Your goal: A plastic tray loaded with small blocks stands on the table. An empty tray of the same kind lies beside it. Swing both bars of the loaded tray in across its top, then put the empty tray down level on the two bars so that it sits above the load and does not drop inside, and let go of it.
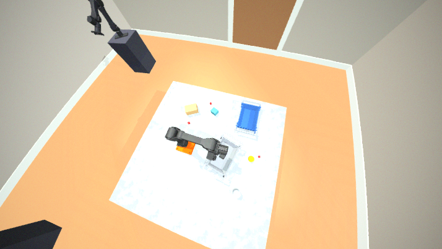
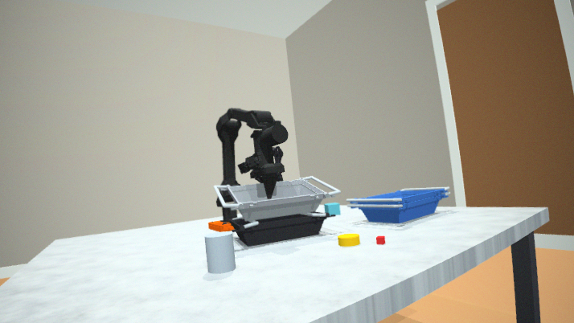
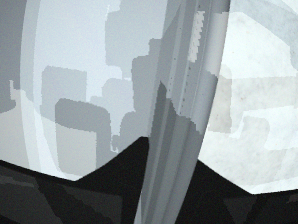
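Now: the grey tray 7 cm ahead of my gripper tip, 2 cm to the right of it and 1 cm above it. Also, from my gripper tip: cyan cube: 39 cm to the left, 11 cm behind, 9 cm below; then grey cylinder: 28 cm to the right, 21 cm ahead, 8 cm below; then yellow disc: 30 cm ahead, 10 cm below.
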